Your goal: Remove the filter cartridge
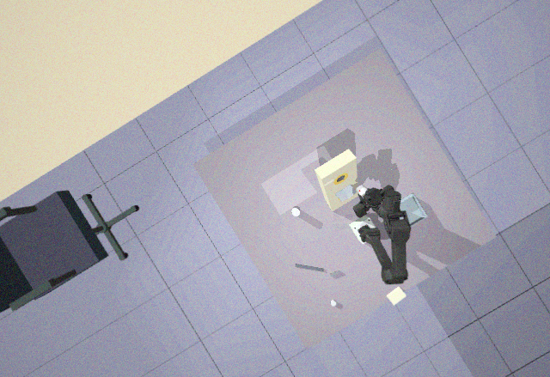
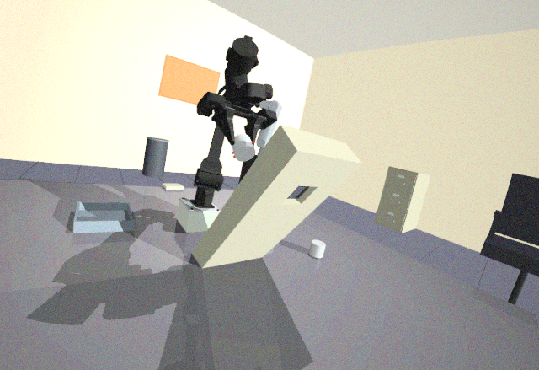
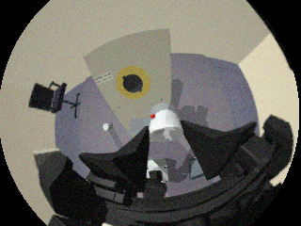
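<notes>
Now: gripper tip 32 cm past the pale blue tray, 22 cm to the left of it and 29 cm above it. Also, from my gripper tip: grey-white filter cartridge: right at my gripper tip; white block: 70 cm behind, 10 cm to the left, 29 cm below; cream service panel: 7 cm ahead, 5 cm to the left, 11 cm below.
</notes>
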